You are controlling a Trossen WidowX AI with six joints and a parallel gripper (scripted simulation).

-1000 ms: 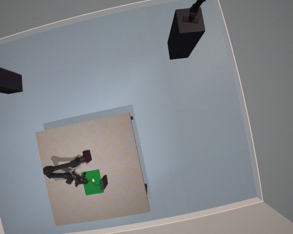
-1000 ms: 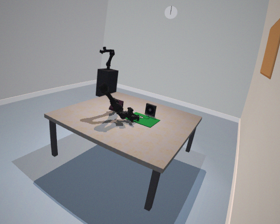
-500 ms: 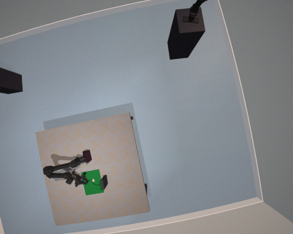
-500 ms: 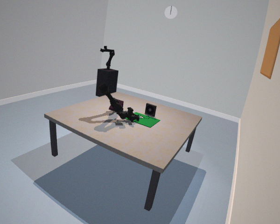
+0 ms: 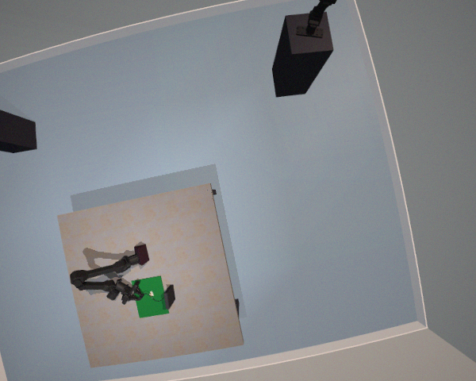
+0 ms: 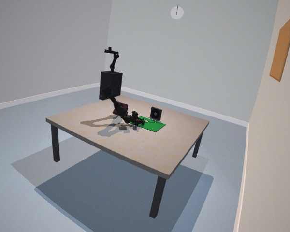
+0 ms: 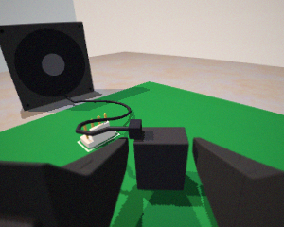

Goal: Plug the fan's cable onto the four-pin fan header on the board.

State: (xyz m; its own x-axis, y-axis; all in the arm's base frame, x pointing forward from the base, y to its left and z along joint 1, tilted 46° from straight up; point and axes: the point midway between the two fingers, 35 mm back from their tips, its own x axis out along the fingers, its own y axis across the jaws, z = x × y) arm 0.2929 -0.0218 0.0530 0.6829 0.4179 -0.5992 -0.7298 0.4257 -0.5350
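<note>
Right now my gripper tip is 1 cm above the dark fan plug. The rest, counted from my gripper tip: white four-pin fan header 1 cm behind, 8 cm to the left, 3 cm below; then green board 2 cm ahead, 5 cm to the left, 5 cm below; then black fan 23 cm to the left, 3 cm above.
</note>
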